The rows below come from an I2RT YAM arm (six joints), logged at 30 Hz.
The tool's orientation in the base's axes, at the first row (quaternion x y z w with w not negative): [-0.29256 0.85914 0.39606 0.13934]
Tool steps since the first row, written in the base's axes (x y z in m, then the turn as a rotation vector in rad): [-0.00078 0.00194 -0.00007 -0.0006 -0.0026 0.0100]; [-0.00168 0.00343 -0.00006 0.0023 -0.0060 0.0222]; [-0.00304 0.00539 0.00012 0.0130 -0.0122 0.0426]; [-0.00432 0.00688 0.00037 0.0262 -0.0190 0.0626]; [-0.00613 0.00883 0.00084 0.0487 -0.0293 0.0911]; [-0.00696 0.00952 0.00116 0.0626 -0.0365 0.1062]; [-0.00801 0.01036 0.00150 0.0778 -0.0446 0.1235]
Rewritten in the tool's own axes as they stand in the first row. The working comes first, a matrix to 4 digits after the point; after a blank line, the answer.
The tool's axes in the first row as the columns of a matrix, in the base's axes (used below as rounded here):
[-0.7900 -0.6131 0.0077]
[-0.3923 0.5151 0.7621]
[-0.4712 0.5990 -0.6474]

[-0.00011 0.00144 0.00152 -0.0032 0.0050 -0.0085]; [0.00001 0.00276 0.00264 -0.0099 0.0088 -0.0189]; [0.00023 0.00471 0.00401 -0.0256 0.0113 -0.0368]; [0.00054 0.00641 0.00497 -0.0427 0.0116 -0.0548]; [0.00098 0.00881 0.00614 -0.0699 0.0096 -0.0809]; [0.00122 0.00987 0.00645 -0.0852 0.0064 -0.0961]; [0.00156 0.01115 0.00686 -0.1022 0.0033 -0.1133]
